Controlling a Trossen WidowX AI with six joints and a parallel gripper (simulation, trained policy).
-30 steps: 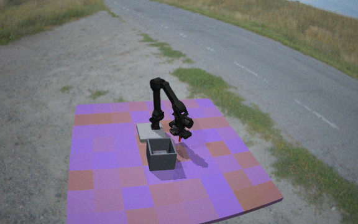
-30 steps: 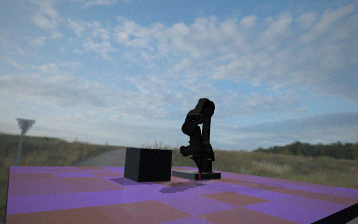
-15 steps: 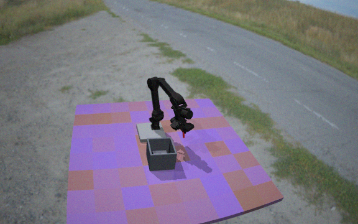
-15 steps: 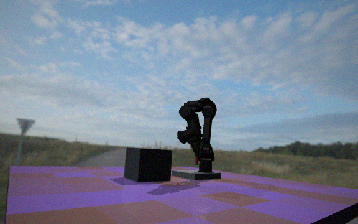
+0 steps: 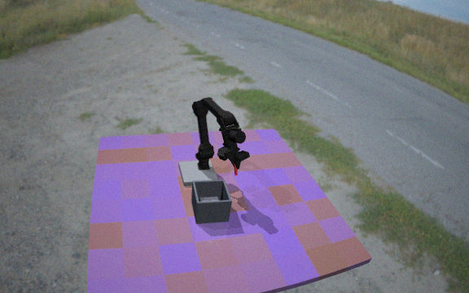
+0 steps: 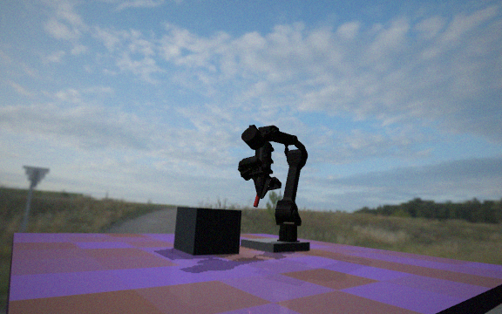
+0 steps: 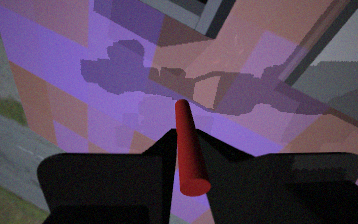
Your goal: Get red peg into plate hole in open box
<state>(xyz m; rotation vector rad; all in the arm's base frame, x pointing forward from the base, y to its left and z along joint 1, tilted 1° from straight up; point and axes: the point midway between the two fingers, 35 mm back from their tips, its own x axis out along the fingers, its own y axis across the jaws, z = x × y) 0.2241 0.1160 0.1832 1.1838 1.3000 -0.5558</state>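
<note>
Now: the grey plate 140 mm to the right of my gripper tip, 140 mm below it and 110 mm ahead of it. From my gripper tip the other things lie so: red peg (10 mm to the right, 10 mm above).
</note>
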